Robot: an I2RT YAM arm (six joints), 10 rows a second.
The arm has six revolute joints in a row. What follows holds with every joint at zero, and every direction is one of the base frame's.
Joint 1 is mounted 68 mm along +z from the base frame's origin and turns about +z.
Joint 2 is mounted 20 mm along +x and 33.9 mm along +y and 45.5 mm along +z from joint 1 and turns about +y.
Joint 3 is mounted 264 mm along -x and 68.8 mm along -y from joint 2 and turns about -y.
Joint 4 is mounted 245 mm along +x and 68.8 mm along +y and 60 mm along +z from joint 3 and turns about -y.
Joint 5 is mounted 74 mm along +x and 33.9 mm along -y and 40.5 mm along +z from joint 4 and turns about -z.
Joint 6 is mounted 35.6 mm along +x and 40.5 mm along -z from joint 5 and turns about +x.
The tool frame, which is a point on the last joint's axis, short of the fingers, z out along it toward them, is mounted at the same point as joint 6; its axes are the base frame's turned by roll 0, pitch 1.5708 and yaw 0 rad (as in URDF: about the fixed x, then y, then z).
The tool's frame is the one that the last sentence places.
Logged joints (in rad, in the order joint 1, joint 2, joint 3, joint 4, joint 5, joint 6), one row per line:
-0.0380, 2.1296, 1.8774, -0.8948, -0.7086, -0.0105
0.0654, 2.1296, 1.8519, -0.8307, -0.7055, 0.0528
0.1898, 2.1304, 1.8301, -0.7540, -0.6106, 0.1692
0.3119, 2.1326, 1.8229, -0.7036, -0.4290, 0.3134
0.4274, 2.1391, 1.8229, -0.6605, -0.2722, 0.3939
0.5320, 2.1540, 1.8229, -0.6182, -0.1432, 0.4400
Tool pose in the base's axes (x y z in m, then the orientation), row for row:
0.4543, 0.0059, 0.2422, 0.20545, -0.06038, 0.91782, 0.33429
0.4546, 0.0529, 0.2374, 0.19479, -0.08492, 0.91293, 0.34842
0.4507, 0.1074, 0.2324, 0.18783, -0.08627, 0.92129, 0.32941
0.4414, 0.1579, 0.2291, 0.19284, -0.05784, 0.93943, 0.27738
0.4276, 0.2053, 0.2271, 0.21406, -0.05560, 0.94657, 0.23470
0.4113, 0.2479, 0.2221, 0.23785, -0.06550, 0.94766, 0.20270
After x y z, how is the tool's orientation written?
As a quaternion, w x y z.
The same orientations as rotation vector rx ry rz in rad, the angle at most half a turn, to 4 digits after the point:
-0.1683, 2.5582, 0.9317
-0.2380, 2.5591, 0.9767
-0.2427, 2.5923, 0.9269
-0.1623, 2.6362, 0.7784
-0.1543, 2.6262, 0.6512
-0.1795, 2.5965, 0.5554

